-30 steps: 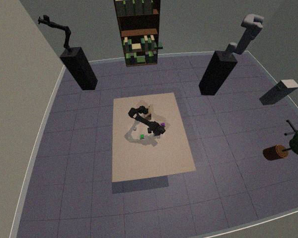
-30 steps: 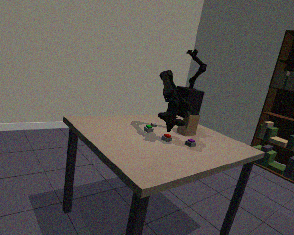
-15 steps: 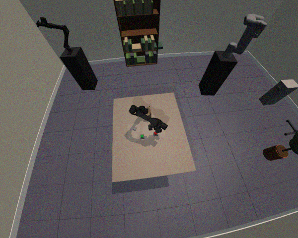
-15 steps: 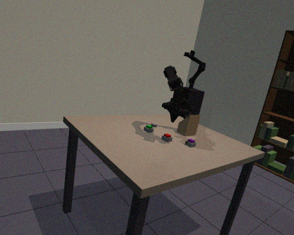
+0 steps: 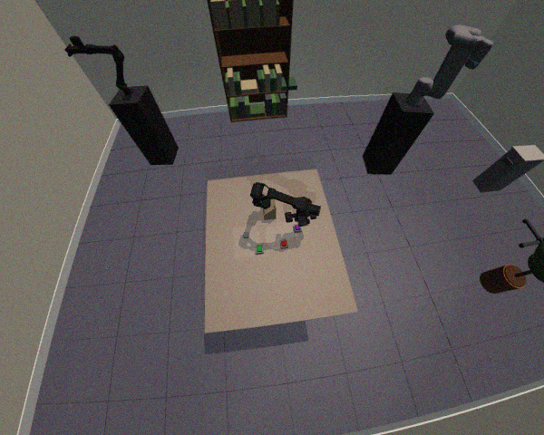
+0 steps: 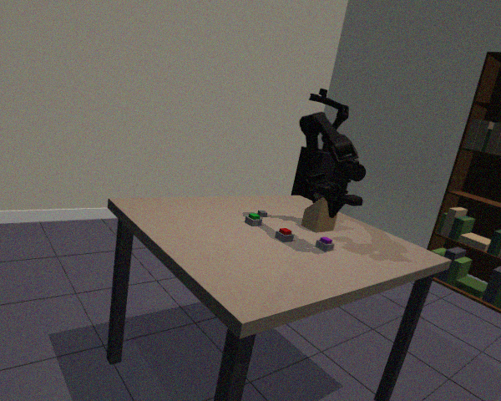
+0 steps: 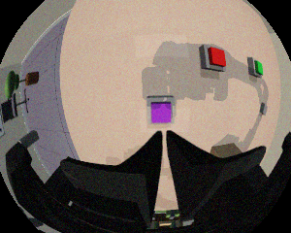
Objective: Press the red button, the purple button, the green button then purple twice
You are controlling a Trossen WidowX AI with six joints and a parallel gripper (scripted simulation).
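Right now my gripper tip is 9 cm above the purple button and 1 cm past it. The rest, counted from my gripper tip: green button: 26 cm to the right, 15 cm ahead, 9 cm below; small grey block: 35 cm to the right, 11 cm below, 5 cm ahead; red button: 11 cm ahead, 10 cm to the right, 9 cm below.
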